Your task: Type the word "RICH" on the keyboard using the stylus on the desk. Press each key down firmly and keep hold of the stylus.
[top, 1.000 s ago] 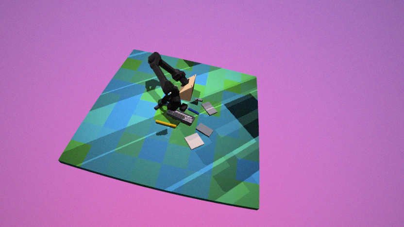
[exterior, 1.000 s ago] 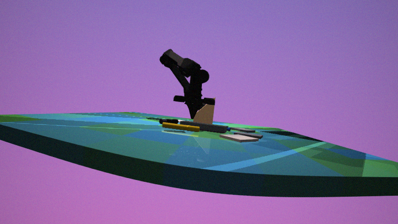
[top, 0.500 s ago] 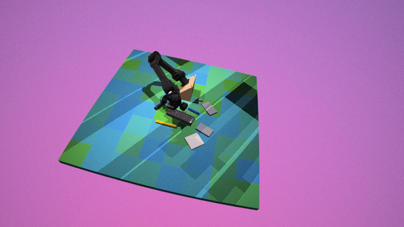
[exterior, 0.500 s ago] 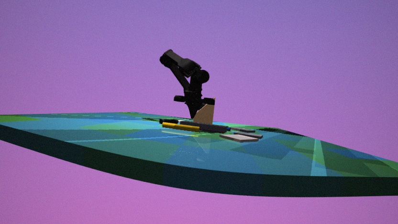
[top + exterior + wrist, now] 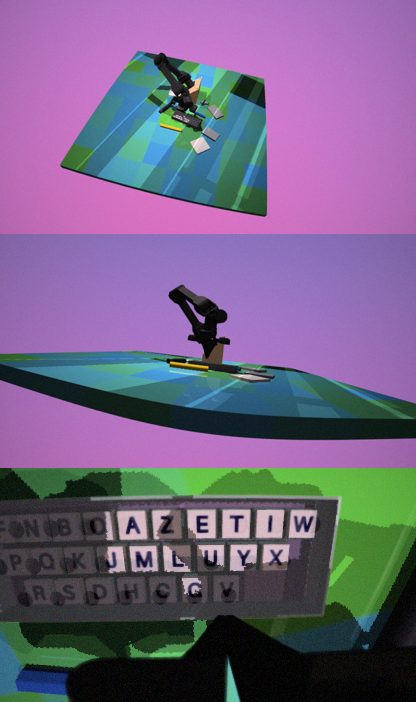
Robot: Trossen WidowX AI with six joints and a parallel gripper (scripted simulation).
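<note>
Right now the stylus is 40 mm behind my gripper tip, 90 mm to the left of it and 30 mm below it. The rest, counted from my gripper tip: yellow bar (130 mm ahead, 70 mm to the right, 30 mm below).
</note>
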